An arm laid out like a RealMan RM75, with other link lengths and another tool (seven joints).
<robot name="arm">
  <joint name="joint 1" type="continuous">
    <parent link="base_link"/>
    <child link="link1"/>
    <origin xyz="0 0 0.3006"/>
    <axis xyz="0 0 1"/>
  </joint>
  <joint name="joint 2" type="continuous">
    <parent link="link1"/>
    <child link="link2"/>
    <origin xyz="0 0 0" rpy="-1.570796 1.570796 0"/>
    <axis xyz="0 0 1"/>
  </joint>
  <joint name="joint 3" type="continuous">
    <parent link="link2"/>
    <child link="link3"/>
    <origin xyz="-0.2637 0 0" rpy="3.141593 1.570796 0"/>
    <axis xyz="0 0 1"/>
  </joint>
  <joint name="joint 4" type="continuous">
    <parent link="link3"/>
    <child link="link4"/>
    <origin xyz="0 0 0" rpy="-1.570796 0 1.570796"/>
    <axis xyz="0 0 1"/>
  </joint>
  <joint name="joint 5" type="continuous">
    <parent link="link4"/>
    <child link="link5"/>
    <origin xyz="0 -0.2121 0" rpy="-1.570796 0 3.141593"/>
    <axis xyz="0 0 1"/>
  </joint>
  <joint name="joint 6" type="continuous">
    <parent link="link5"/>
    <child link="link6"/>
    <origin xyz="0 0 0" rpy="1.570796 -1.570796 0"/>
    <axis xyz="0 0 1"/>
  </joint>
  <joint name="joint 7" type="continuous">
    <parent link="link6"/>
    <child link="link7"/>
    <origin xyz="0.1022 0 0" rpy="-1.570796 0 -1.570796"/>
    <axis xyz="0 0 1"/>
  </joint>
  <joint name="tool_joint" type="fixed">
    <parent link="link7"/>
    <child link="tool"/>
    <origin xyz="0.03 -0.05 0.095" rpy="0.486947 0 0.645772"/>
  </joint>
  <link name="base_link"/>
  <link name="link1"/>
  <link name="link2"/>
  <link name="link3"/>
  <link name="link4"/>
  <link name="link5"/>
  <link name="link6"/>
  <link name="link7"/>
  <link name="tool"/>
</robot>
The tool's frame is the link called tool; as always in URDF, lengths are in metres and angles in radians. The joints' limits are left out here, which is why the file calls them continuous.
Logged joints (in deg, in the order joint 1, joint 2, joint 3, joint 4, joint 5, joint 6, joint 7), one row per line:
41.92, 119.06, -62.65, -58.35, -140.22, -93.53, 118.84
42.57, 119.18, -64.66, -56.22, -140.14, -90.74, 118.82
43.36, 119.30, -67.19, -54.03, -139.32, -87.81, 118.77
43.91, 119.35, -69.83, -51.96, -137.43, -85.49, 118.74
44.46, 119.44, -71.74, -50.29, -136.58, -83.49, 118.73
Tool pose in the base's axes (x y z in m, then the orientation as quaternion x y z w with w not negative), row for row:
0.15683, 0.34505, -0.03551, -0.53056, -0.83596, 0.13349, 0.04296
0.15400, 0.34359, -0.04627, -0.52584, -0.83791, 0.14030, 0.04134
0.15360, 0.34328, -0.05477, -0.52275, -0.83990, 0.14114, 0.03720
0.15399, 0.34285, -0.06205, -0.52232, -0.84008, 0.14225, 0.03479
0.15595, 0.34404, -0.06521, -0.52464, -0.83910, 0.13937, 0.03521
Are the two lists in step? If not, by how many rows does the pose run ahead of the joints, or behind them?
The pose runs 2 rows ahead of the joints: the pose in row i belongs to the joints in row i + 2.
